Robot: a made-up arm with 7 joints.
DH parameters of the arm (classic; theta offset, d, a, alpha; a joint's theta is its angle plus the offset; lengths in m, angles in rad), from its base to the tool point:
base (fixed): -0.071 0 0 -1.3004
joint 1: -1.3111 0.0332 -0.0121 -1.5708
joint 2: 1.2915 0 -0.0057 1.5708
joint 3: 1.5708 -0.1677 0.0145 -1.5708
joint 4: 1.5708 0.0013 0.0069 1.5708
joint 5: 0 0.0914 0 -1.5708
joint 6: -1.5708 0 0.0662 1.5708
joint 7: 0 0 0 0
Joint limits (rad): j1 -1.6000..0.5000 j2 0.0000..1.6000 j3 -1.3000..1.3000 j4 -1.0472..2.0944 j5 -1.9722..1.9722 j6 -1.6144..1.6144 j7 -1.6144..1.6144
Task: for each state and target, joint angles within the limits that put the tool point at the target. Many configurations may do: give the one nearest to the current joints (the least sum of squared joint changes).
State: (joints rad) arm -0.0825 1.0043 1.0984 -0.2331 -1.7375 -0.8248 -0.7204
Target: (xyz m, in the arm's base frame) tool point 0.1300 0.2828 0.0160
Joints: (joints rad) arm -0.4478 1.0714 0.6884 0.2982 -1.8979 -0.5278 -0.7204
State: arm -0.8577 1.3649 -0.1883 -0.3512 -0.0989 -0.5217 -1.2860
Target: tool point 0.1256 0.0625 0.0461
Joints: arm -0.8619 1.3743 -0.1770 -0.6069 -0.0942 -0.6367 -1.2860
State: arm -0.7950 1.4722 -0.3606 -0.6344 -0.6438 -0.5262 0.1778
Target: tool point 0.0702 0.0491 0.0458
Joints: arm -0.8847 1.5166 -0.2976 -1.0309 -0.5902 -0.6205 0.1778
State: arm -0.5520 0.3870 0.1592 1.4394 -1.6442 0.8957 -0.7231
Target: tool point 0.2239 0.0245 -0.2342
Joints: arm -0.8814 0.1648 0.1645 1.3843 -1.6386 0.5546 -0.7231
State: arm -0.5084 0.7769 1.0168 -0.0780 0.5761 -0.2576 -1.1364
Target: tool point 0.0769 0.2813 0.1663
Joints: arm -1.1498 1.6000 0.6890 0.6805 0.5711 0.0138 -1.1364
